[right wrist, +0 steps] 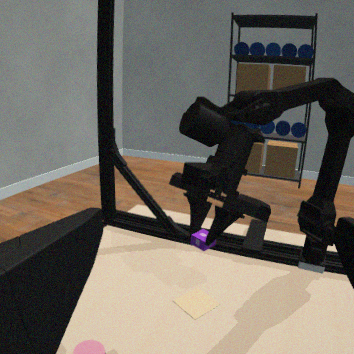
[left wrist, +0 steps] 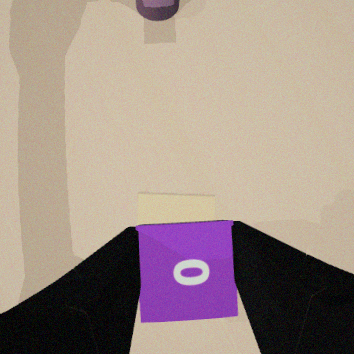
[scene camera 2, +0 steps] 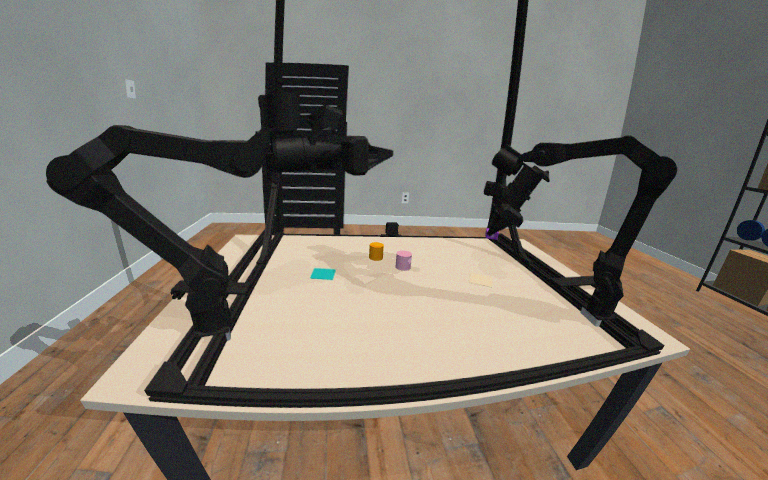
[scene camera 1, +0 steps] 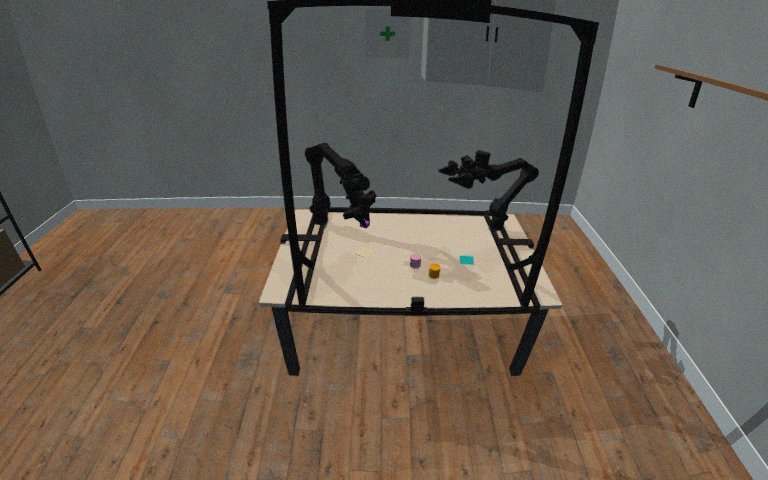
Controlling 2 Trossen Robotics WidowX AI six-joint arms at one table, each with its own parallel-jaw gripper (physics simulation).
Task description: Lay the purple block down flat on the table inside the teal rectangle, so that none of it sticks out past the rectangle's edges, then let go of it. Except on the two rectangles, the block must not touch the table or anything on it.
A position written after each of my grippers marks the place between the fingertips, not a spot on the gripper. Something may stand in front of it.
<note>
My left gripper [scene camera 2: 487, 232] carries a purple block [left wrist: 186, 268]; nothing else touches it. My right gripper [scene camera 2: 381, 151] is open, with nothing in its grasp. Also in view: a pale yellow rectangle [left wrist: 151, 208].
My left gripper shows as well in the right wrist view [right wrist: 198, 240], in the left wrist view [left wrist: 183, 235] and in scene camera 1 [scene camera 1: 367, 224]. My right gripper shows as well in the right wrist view [right wrist: 222, 225] and in scene camera 1 [scene camera 1: 443, 174].
</note>
